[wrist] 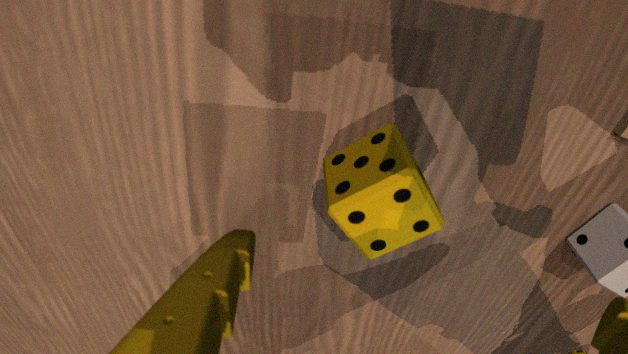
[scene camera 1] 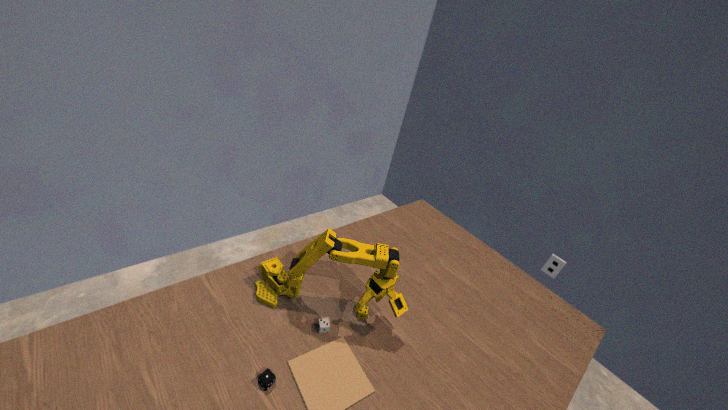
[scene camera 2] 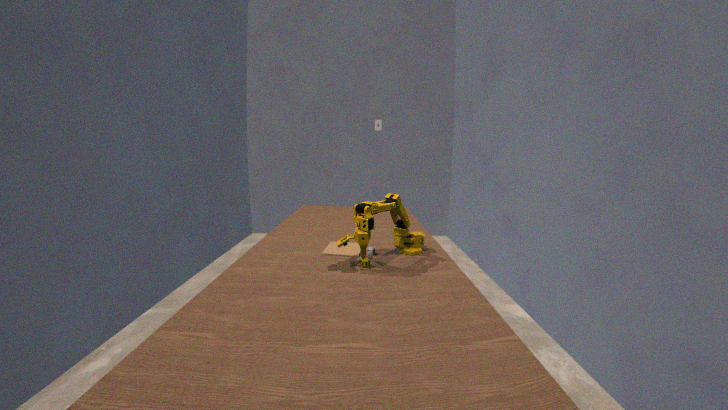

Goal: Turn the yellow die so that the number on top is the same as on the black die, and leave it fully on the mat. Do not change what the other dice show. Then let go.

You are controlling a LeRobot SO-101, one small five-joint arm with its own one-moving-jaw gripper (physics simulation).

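Seen in the pictures: hand, tool point: (wrist: 253, 252) (scene camera 1: 376, 300) (scene camera 2: 363, 258); arm's base, link origin: (scene camera 1: 280, 296) (scene camera 2: 404, 250).
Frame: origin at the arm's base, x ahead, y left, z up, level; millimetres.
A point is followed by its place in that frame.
Note:
The yellow die (scene camera 1: 361, 312) {x 163, y 138, z 24 mm} (scene camera 2: 365, 263) {x 158, y 164, z 18 mm} (wrist: 382, 192) {x 168, y 153, z 25 mm} stands on the table, off the mat (scene camera 1: 331, 376) {x 244, y -10, z 4 mm} (scene camera 2: 338, 249) {x 261, y 6, z 4 mm}. In the wrist view its bright upper face shows four pips, and a darker side face shows five. The black die (scene camera 1: 266, 378) {x 181, y -128, z 25 mm} lies left of the mat in scene camera 1, with one pip on top; it does not show in scene camera 2. My gripper (scene camera 1: 381, 310) {x 166, y 182, z 44 mm} (scene camera 2: 351, 252) {x 166, y 182, z 44 mm} (wrist: 431, 270) is open and empty, low over the table. In the scene views one jaw tip is close to the yellow die; whether they touch I cannot tell.
A white die (scene camera 1: 324, 325) {x 144, y 36, z 25 mm} (scene camera 2: 371, 251) {x 134, y 55, z 17 mm} (wrist: 602, 242) {x 141, y 53, z 12 mm} stands on the table between the arm's base and the mat. In the wrist view it is at the right edge, just above the moving jaw. The arm's shadow falls around the yellow die.

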